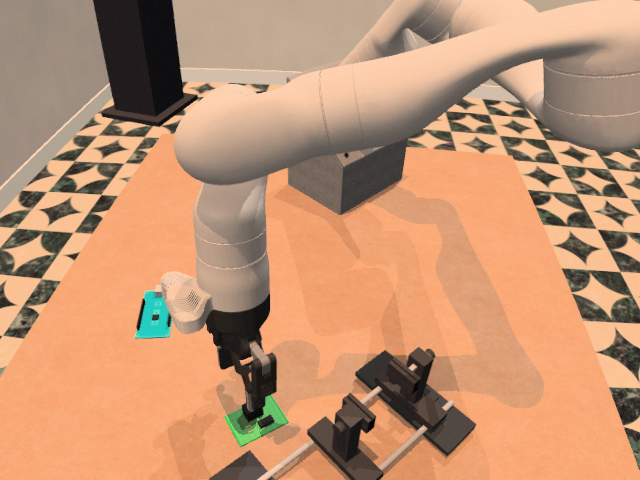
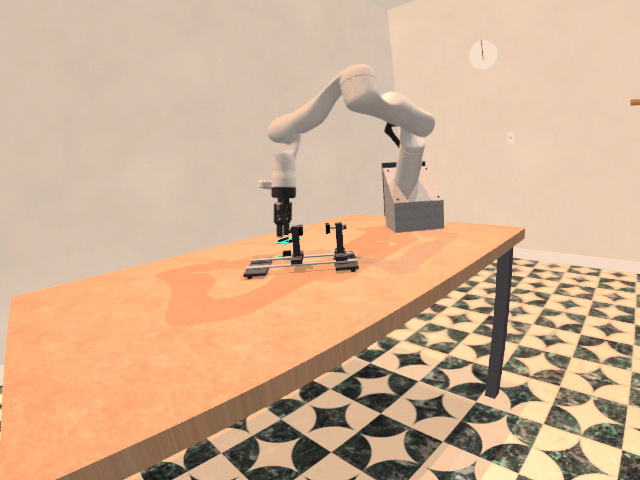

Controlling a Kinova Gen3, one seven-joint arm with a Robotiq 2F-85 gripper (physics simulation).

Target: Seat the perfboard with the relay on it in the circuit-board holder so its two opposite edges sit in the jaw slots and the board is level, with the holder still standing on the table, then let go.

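Frame: origin at the arm's base, x right, y ahead, z up, level; metres.
Seen in the pictures: gripper, fingertip midpoint: (image 1: 241, 385) (image 2: 283, 236); arm's base, origin of the base link: (image 2: 405, 180).
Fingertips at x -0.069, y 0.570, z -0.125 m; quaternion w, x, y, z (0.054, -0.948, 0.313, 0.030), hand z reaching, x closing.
Pixels of each thing's top centre, then the offset from my fingertips to it. "spot": a spot on its surface instead. Level surfaces: height alone.
- green perfboard, middle of its top: (image 1: 255, 411) dz -0.045, dx -0.017, dy +0.003 m
- small black relay, surface spot: (image 1: 266, 421) spot: dz -0.060, dx -0.032, dy +0.003 m
- table, its level: dz -0.066 m
- black circuit-board holder, middle of its top: (image 1: 356, 409) (image 2: 298, 225) dz +0.051, dx -0.147, dy +0.012 m
- teal board, middle of its top: (image 1: 155, 307) (image 2: 288, 237) dz -0.053, dx +0.212, dy -0.109 m
The green perfboard (image 1: 276, 412) with a small black relay (image 1: 266, 421) lies flat on the table (image 1: 413, 248), just left of the holder. My gripper (image 1: 251, 410) (image 2: 282, 231) points straight down over the board's left part. Its fingers are open, with the tips at or just above the board and nothing between them. The black circuit-board holder (image 1: 413, 410) (image 2: 300, 259) stands on the table at the front right. It has two upright jaws, a near one (image 1: 351, 424) and a far one (image 1: 413, 371), on two metal rails, and its slots are empty.
A teal board (image 1: 153, 316) (image 2: 285, 242) lies flat to the left, beside my wrist. The grey robot pedestal (image 1: 347, 181) (image 2: 413, 210) stands at the back of the table. A dark pillar (image 1: 137, 52) stands on the floor at the far left.
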